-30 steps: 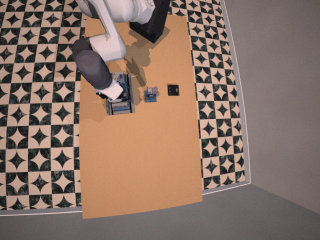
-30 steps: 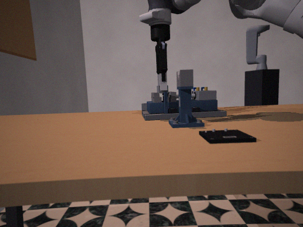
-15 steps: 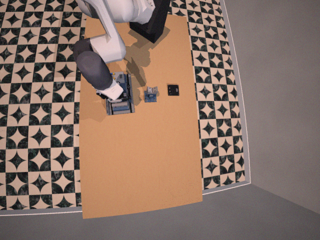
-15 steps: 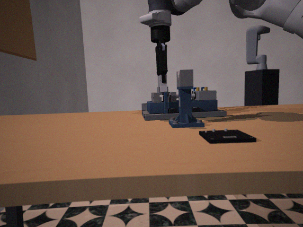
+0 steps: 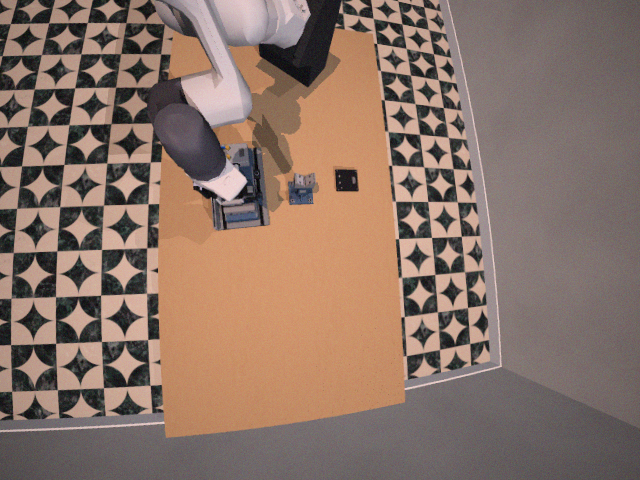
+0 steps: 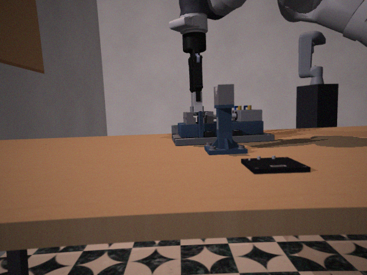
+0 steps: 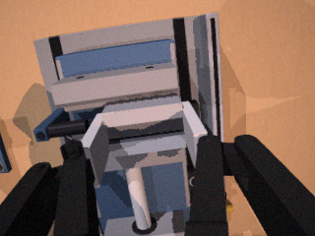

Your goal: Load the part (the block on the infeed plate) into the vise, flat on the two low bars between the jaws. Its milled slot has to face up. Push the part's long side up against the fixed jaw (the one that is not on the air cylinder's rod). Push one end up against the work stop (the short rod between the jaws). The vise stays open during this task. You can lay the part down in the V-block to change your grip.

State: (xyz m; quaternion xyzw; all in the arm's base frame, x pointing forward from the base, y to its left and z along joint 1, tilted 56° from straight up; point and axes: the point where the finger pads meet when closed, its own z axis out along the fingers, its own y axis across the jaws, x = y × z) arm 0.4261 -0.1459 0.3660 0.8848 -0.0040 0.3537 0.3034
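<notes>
The part is 20 mm below my hand. Also, from my hand: fixed jaw (40 mm ahead, 10 mm to the left, 50 mm below); work stop (20 mm ahead, 60 mm to the left, 40 mm below); air cylinder rod (80 mm behind, 40 mm to the left, 50 mm below).
</notes>
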